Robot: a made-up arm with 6 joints.
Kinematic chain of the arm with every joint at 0, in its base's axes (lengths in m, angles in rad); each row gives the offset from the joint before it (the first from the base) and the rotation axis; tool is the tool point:
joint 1: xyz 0 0 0.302 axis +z
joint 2: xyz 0 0 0 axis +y
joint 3: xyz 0 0 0.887 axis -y
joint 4: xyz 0 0 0 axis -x
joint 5: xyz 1.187 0 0 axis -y
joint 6: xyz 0 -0.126 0 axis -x
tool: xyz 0 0 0
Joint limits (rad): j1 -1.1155..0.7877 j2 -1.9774..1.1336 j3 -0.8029..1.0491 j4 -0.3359..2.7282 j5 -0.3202..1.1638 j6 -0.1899..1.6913
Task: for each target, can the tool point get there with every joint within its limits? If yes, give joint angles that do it. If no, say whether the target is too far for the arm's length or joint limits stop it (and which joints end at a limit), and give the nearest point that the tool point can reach.
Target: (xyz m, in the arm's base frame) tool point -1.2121 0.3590 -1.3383
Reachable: no: joint limits stop it (at a limit: joint 2, joint 3) | nearest point -1.9256 0.5703 -0.0377 | short by 1.498 m
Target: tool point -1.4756 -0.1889 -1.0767
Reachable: no: joint limits stop it (at a limit: joint 2, joint 3) | nearest point -1.9920 -0.2550 -0.0377 | short by 1.162 m
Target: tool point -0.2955 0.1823 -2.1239
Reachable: no: too far | nearest point 0.2332 0.3978 -0.4556 | short by 1.763 m
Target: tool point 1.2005 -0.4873 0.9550
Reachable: yes | joints -0.2951 0.1402 -0.0899 0.3793 0.6907 0.6608
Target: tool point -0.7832 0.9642 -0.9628
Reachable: no: joint limits stop it (at a limit: joint 2, joint 3) | nearest point -1.2662 1.5588 -0.0377 | short by 1.201 m
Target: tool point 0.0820 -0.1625 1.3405
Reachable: yes | joints -0.3664 -1.1840 -0.5751 0.2438 1.0274 1.0132
